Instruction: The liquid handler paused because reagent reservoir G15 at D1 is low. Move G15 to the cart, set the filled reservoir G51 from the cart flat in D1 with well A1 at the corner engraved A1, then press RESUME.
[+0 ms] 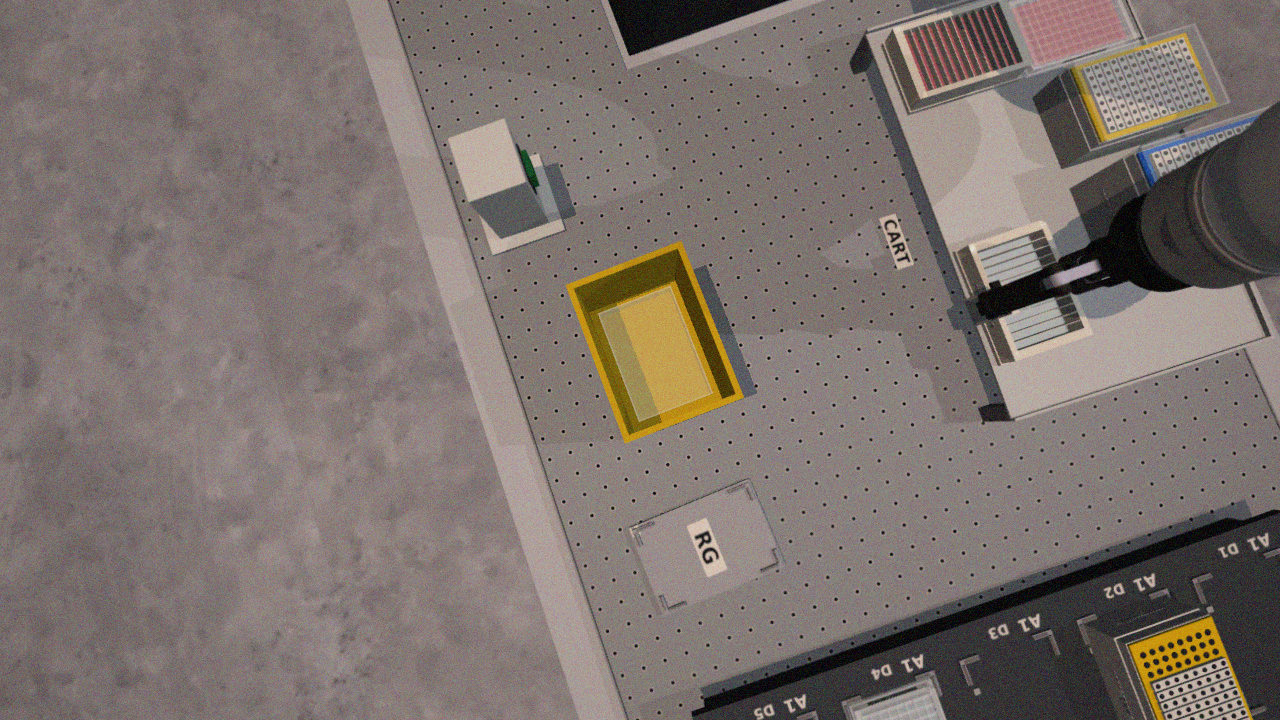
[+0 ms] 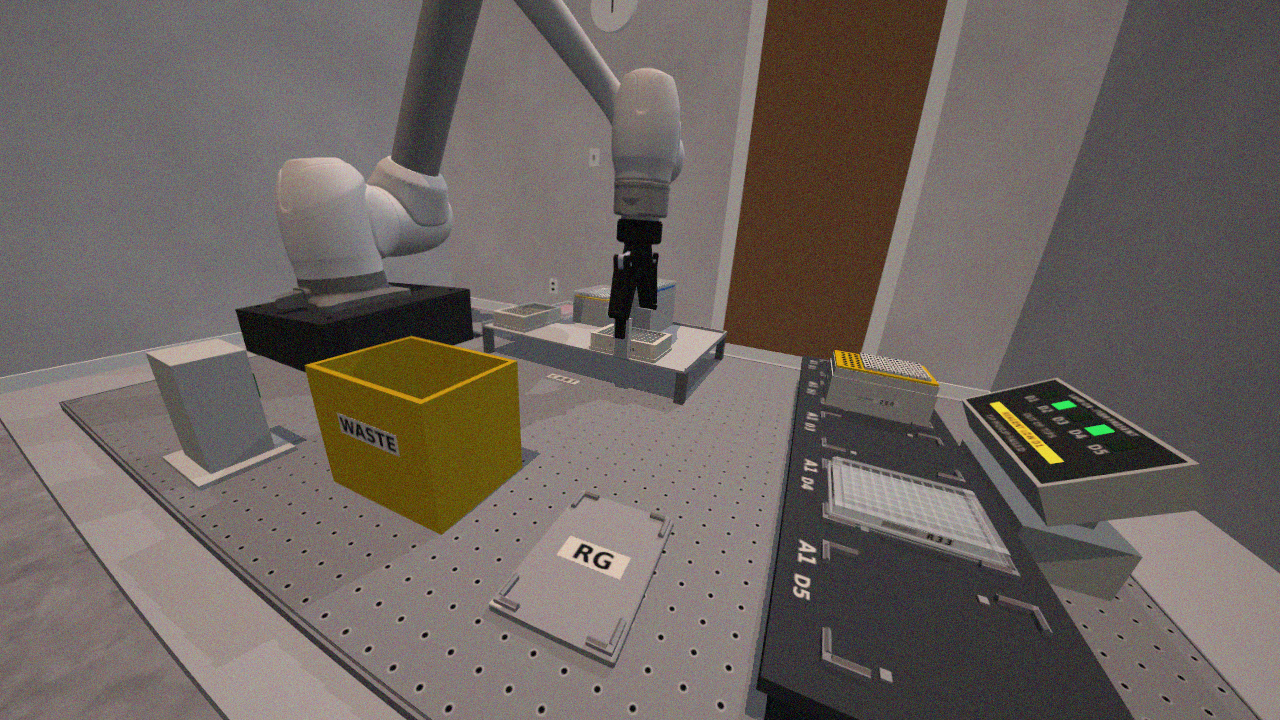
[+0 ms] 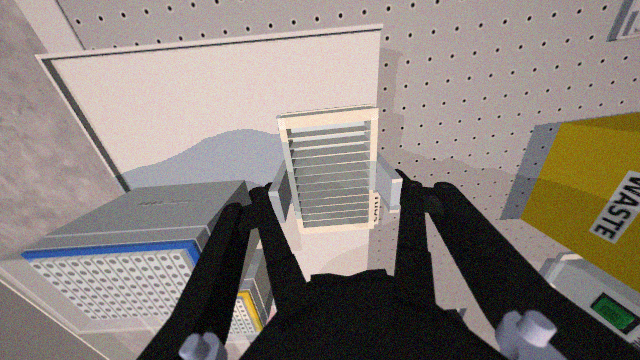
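Seen in the pictures: gripper, between the fingertips: (image 2: 632, 350) (image 3: 330, 167); arm's base, origin of its link: (image 2: 348, 300).
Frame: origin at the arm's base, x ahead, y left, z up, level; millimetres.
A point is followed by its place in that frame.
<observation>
My gripper (image 1: 1020, 290) {y 167, x 594, z -34 mm} (image 2: 629, 336) {y 167, x 594, z -34 mm} (image 3: 330, 167) {y 167, x 594, z -34 mm} is shut on a beige reservoir (image 1: 1037, 323) {y 177, x 628, z -26 mm} (image 2: 649, 345) {y 128, x 645, z -5 mm} (image 3: 331, 152) {y 167, x 620, z -8 mm} with grey ribbed troughs, gripping its long sides. Its label is too small to read. It sits low over the front part of the white cart (image 1: 1127, 357) {y 258, x 689, z -34 mm} (image 2: 573, 353) (image 3: 178, 89) {y 304, x 682, z -34 mm}; I cannot tell whether it touches. A dark red ribbed reservoir (image 1: 962, 45) {y 193, x 327, z -3 mm} (image 2: 527, 315) {y 143, x 368, z -1 mm} stands at the cart's far end. Deck slot D1 (image 1: 1253, 600) {y 290, x 955, z -34 mm} shows bare. The RESUME button box (image 1: 492, 165) {y -310, x 322, z 36 mm} (image 2: 215, 403) {y -320, x 351, z -13 mm} (image 3: 613, 310) {y -277, x 322, z -13 mm} stands near the table's left edge.
A yellow WASTE bin (image 1: 626, 269) {y -214, x 462, z 37 mm} (image 2: 420, 429) {y -264, x 616, z 17 mm} (image 3: 581, 178) {y -150, x 550, z -50 mm} stands mid-table. A pink plate (image 1: 1069, 26) {y 327, x 331, z -25 mm}, a yellow tip box (image 1: 1146, 85) {y 322, x 438, z 37 mm} and a blue tip box (image 1: 1190, 147) {y 307, x 515, z 70 mm} (image 3: 111, 268) {y 320, x 575, z 70 mm} crowd the cart. An RG pad (image 1: 662, 555) {y -267, x 752, z -86 mm} (image 2: 573, 590) {y -253, x 761, z -86 mm}, the dark deck (image 2: 895, 626) {y -215, x 974, z -34 mm} and a control panel (image 2: 1073, 439) {y 5, x 1133, z 35 mm} lie nearer.
</observation>
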